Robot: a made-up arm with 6 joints. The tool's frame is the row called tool.
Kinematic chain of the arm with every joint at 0, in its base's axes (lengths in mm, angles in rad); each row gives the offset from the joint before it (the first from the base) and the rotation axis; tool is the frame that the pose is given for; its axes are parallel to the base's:
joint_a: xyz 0 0 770 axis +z
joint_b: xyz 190 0 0 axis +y
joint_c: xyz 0 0 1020 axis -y
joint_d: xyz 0 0 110 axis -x
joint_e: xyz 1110 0 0 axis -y
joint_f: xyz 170 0 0 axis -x
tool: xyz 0 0 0
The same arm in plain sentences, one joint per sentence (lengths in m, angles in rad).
The arm has six revolute joints in a row. What follows holds with every joint at zero, and every direction is one of the base frame's. Joint 1 lies 0.77 m along +z from the base frame's origin and turns about +z. Joint 2 lies 0.19 m along +x from joint 1 and turns about +y. Joint 3 lies 1.02 m along +z from joint 2 and turns about -y. Joint 4 lies 0.11 m along +z from joint 3 and turns about -x. Joint 5 lies 1.11 m along +x from joint 4 and turns about -y. Joint 6 lies 0.17 m along +x from joint 5 and turns about -x. The tool frame, which is the frame that the pose is given for, lies at the same point as joint 6; its axes are parallel to the base frame's.
